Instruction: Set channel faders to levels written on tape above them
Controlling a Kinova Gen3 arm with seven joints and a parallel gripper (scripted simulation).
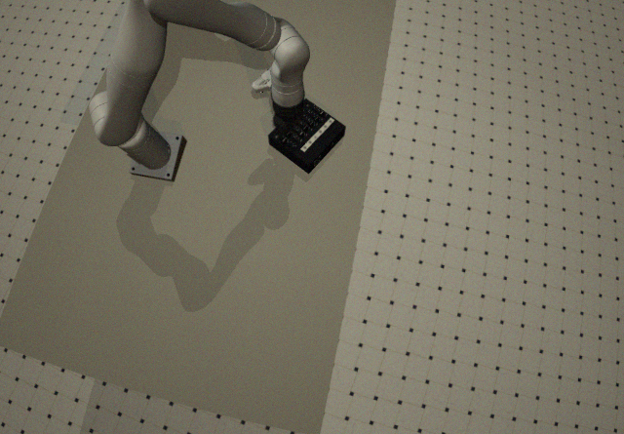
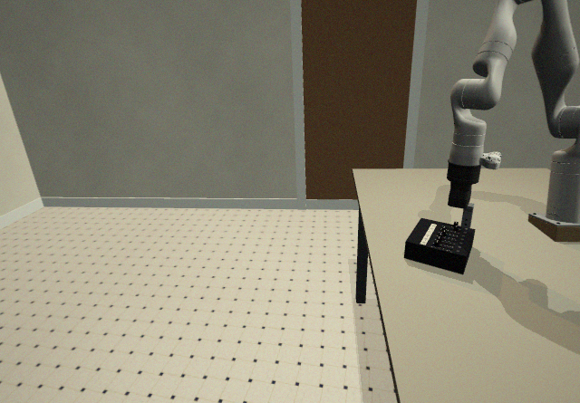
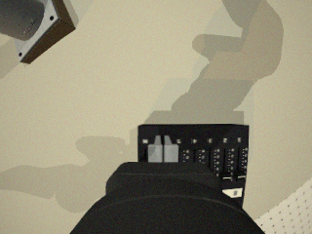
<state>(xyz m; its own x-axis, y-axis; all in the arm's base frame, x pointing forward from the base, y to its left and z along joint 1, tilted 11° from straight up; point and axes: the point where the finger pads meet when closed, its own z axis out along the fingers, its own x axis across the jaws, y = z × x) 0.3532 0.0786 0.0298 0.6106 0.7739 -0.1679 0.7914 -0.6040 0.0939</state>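
My gripper is now 30 mm to the left of the master fader cap, 30 mm above it and 10 mm short of it.
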